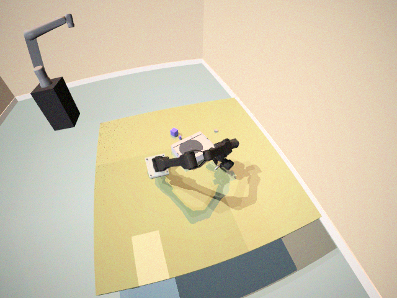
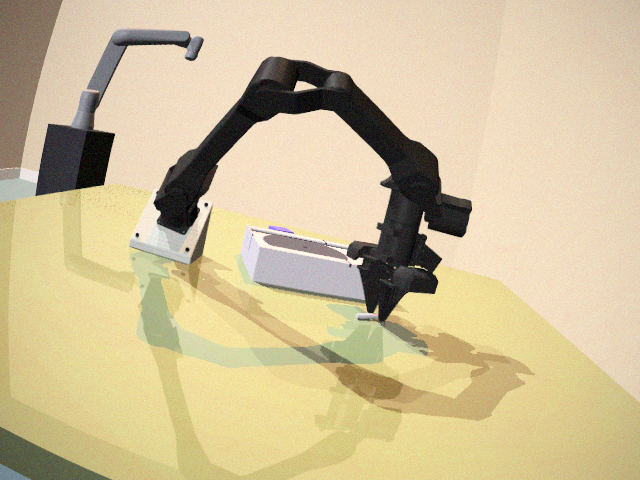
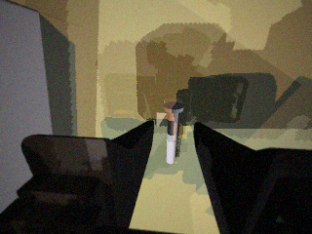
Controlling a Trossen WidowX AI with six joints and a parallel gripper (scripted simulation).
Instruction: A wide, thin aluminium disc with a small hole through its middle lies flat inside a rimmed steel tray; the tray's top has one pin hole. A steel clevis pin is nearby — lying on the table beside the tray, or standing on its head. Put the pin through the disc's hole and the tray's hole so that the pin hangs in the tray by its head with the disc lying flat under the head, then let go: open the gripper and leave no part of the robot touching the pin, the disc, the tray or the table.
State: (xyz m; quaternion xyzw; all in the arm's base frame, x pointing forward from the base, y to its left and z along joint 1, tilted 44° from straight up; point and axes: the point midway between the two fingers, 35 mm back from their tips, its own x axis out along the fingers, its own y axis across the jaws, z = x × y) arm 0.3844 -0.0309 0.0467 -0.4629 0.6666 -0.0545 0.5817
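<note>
Now: gripper tip 1 cm past the steel clevis pin. From my gripper tip the other things lie so: purple cube (37 cm to the left, 25 cm behind, 2 cm above); then aluminium disc (16 cm behind, 15 cm to the left, 5 cm above); then rimmed steel tray (16 cm to the left, 14 cm behind, 4 cm above).
</note>
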